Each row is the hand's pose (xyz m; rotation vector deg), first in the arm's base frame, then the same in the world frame.
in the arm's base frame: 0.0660 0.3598 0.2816 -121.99 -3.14 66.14
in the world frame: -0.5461 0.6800 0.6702 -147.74 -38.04 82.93
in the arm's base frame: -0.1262 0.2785 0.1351 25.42 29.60 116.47
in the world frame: -0.6244 0.4647 0.5582 -4.05 56.80 141.55
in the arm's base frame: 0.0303 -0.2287 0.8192 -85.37 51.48 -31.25
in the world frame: -0.3683 0.3586 1.3785 -109.29 12.15 -18.81
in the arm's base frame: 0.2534 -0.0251 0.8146 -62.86 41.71 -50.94
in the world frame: -0.2995 0.6439 1.3068 -82.69 5.79 -31.05
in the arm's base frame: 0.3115 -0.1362 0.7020 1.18 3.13 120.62
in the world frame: -0.1670 0.5633 1.2409 -21.64 21.90 153.75
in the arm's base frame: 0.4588 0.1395 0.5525 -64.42 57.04 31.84
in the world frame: -0.1673 0.8189 1.0070 -101.49 35.95 46.71
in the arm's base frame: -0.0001 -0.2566 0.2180 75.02 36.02 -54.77
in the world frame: -0.2464 0.1558 0.8243 45.14 39.18 -24.92
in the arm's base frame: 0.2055 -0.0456 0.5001 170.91 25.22 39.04
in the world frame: -0.2582 0.5143 1.0184 140.44 77.19 41.81
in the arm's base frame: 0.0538 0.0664 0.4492 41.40 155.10 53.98
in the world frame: -0.4311 0.4958 0.9293 -14.60 166.26 32.29
